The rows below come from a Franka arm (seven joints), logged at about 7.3 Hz.
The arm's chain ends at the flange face. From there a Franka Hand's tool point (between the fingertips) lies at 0.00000 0.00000 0.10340 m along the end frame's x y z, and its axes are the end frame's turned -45 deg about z.
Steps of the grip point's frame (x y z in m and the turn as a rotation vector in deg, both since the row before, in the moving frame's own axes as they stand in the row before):
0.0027 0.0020 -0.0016 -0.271 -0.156 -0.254
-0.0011 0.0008 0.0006 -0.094 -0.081 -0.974
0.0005 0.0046 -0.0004 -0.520 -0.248 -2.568
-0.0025 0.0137 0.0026 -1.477 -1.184 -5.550
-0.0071 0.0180 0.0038 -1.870 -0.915 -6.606
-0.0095 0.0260 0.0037 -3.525 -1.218 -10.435
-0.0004 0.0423 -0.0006 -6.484 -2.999 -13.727
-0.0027 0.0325 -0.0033 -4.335 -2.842 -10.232
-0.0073 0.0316 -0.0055 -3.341 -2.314 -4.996
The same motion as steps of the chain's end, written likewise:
0.0032 -0.0010 -0.0016 -0.302 0.081 -0.254
-0.0002 0.0011 0.0006 -0.124 0.009 -0.974
0.0032 0.0019 -0.0004 -0.543 0.192 -2.568
0.0074 0.0081 0.0027 -1.882 0.207 -5.550
0.0063 0.0143 0.0039 -1.969 0.675 -6.606
0.0082 0.0194 0.0039 -3.354 1.631 -10.435
0.0238 0.0188 0.0002 -6.705 2.464 -13.727
0.0184 0.0160 -0.0029 -5.075 1.056 -10.232
0.0156 0.0204 -0.0052 -3.999 0.726 -4.996

